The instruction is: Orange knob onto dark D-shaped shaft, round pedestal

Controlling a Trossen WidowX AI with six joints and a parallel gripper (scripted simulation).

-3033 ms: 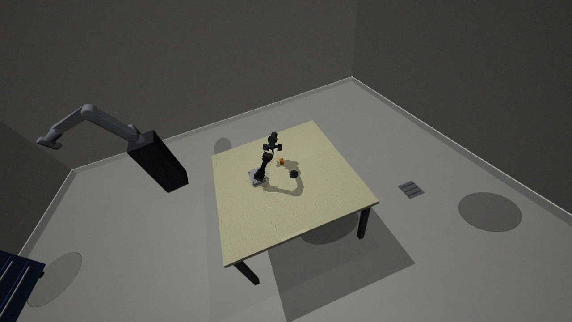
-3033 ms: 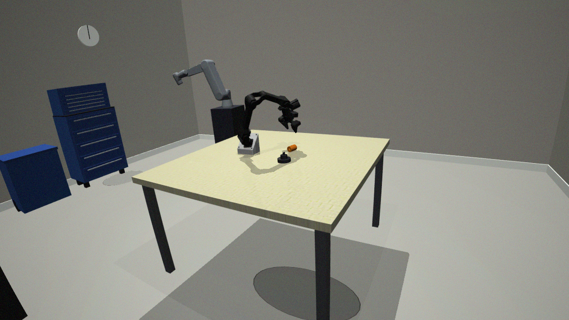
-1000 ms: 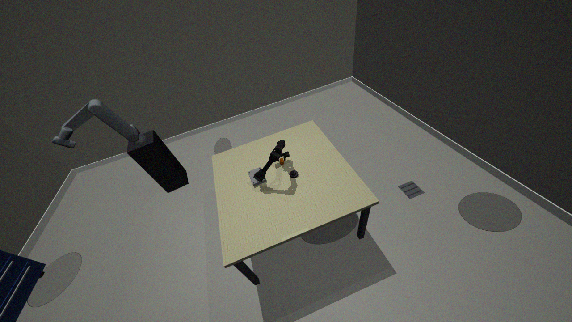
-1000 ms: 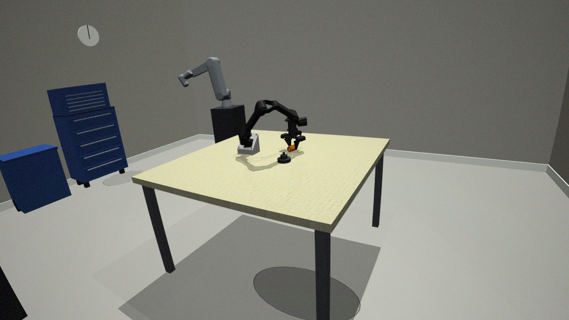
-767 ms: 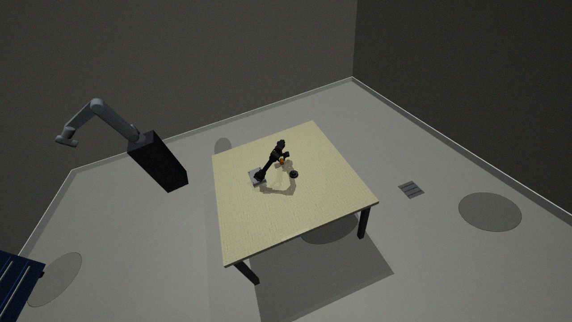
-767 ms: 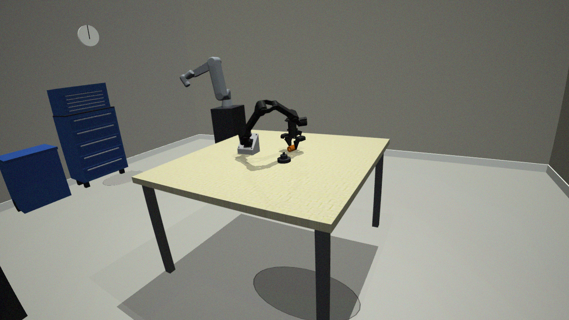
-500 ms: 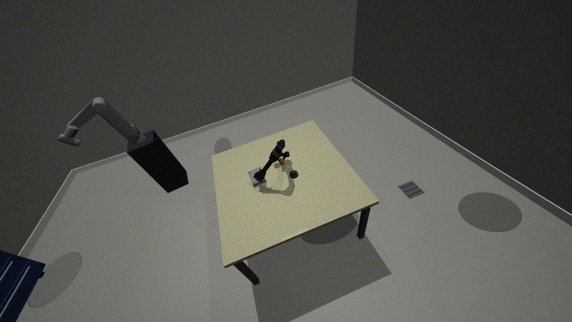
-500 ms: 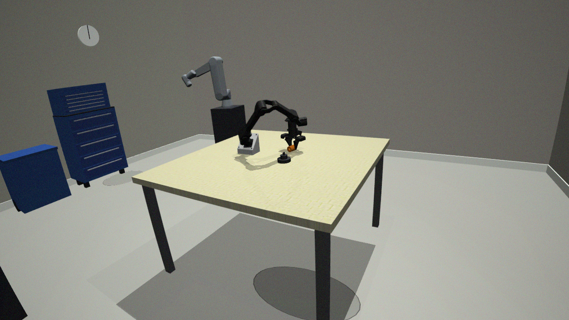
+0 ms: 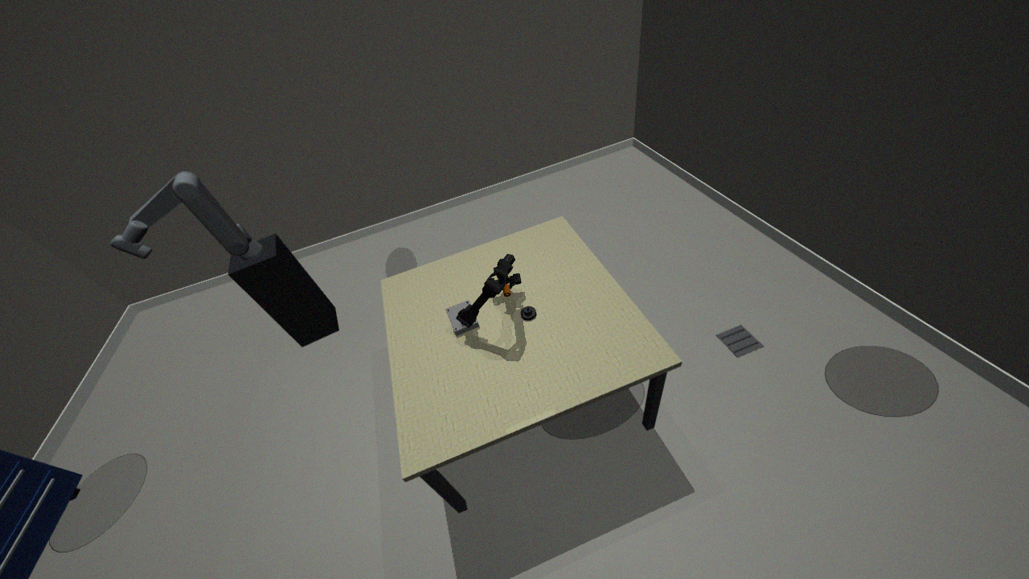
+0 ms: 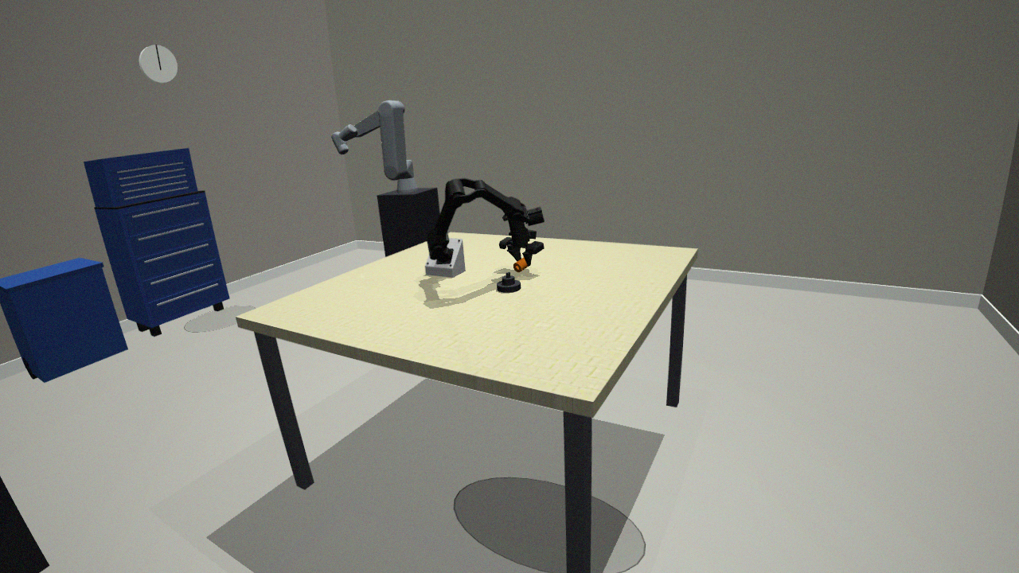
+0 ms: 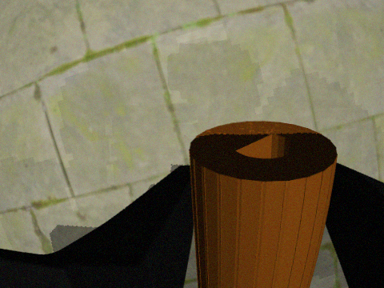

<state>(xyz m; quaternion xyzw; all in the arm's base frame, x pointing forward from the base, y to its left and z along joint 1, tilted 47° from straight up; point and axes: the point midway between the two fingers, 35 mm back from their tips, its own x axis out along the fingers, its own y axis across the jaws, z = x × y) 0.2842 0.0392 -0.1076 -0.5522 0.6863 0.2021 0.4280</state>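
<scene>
My gripper tip is 1 cm past the orange knob, 2 cm to the left of it and 1 cm below it. Round my gripper tip: dark round pedestal 2 cm ahead, 23 cm to the right, 1 cm above.
</scene>
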